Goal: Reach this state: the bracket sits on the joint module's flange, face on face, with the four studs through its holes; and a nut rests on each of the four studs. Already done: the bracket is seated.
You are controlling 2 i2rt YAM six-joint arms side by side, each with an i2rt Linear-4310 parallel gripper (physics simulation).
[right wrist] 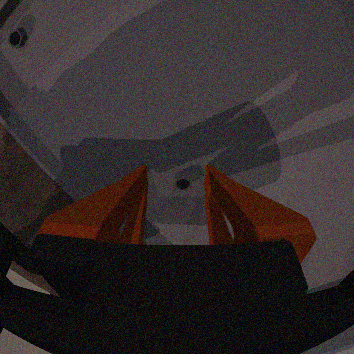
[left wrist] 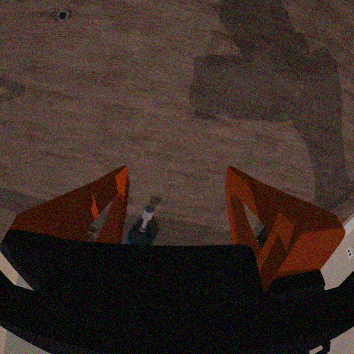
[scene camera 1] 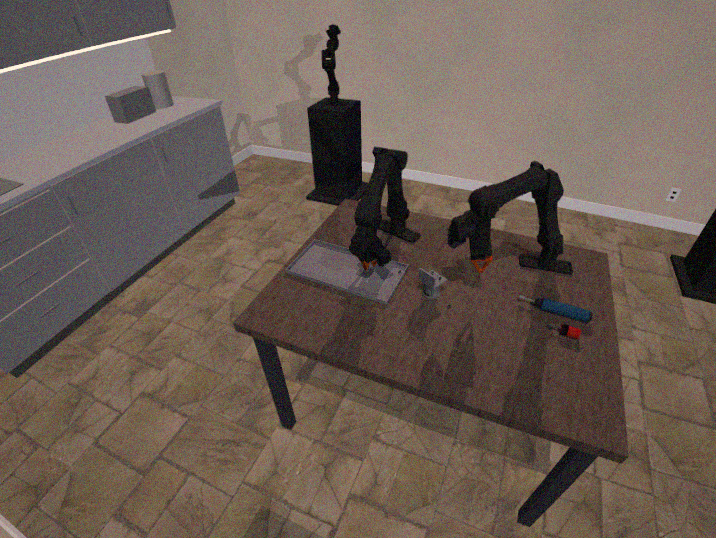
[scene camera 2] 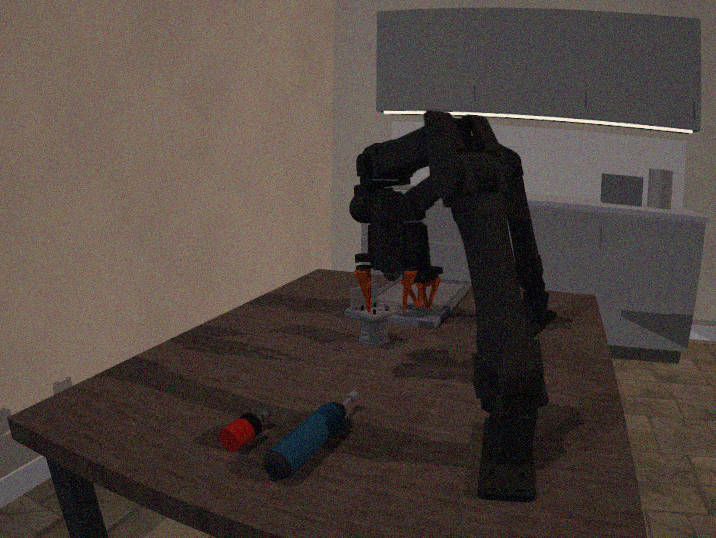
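Seen in the pictures: left gripper, fingertip midpoint: [left wrist: 176,175] [scene camera 1: 480,266] [scene camera 2: 386,312]; right gripper, fingertip midpoint: [right wrist: 175,173] [scene camera 1: 369,267] [scene camera 2: 423,307]; left arm's base, origin of the base link: [scene camera 1: 545,265] [scene camera 2: 506,457]; right arm's base, origin of the base link: [right wrist: 1,233] [scene camera 1: 397,231] [scene camera 2: 533,323].
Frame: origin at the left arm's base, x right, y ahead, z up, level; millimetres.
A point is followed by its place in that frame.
Observation:
The grey joint module [scene camera 1: 431,292] {x 411, y 305, z 27 mm} [scene camera 2: 373,332] {x 387, y 272, z 27 mm} stands on the table with the pale bracket [scene camera 1: 427,278] {x 430, y 308, z 91 mm} [scene camera 2: 365,312] {x 393, y 291, z 66 mm} seated on top. Small dark spots show at the studs; whether they are nuts is too small to tell. One nut [left wrist: 62,15] {x 342, y 327, z 5 mm} lies on the table, at the top left of the left wrist view. In the right wrist view, one nut [right wrist: 183,184] {x 670, y 208, z 9 mm} lies on the tray floor below and between the right fingertips, and another nut [right wrist: 18,37] {x 547, y 202, z 9 mm} lies at the top left. My left gripper [scene camera 1: 480,270] {x 264, y 223, z 111 mm} [left wrist: 176,175] {x 264, y 223, z 111 mm} is open and empty above the table. My right gripper [scene camera 1: 368,267] {x 663, y 207, z 6 mm} [right wrist: 175,173] {x 663, y 207, z 6 mm} is partly open and empty, above the tray.
The shallow grey tray [scene camera 1: 336,290] {x 748, y 349, z 2 mm} lies left of the module in scene camera 1. A blue-handled tool [scene camera 1: 564,310] {x -34, y 280, z 32 mm} [scene camera 2: 306,440] {x -68, y 254, z 35 mm} and a short red-handled tool [scene camera 1: 570,331] {x -45, y 369, z 29 mm} [scene camera 2: 236,433] {x -74, y 351, z 29 mm} lie on the table's right side there. The two arms overlap in scene camera 2.

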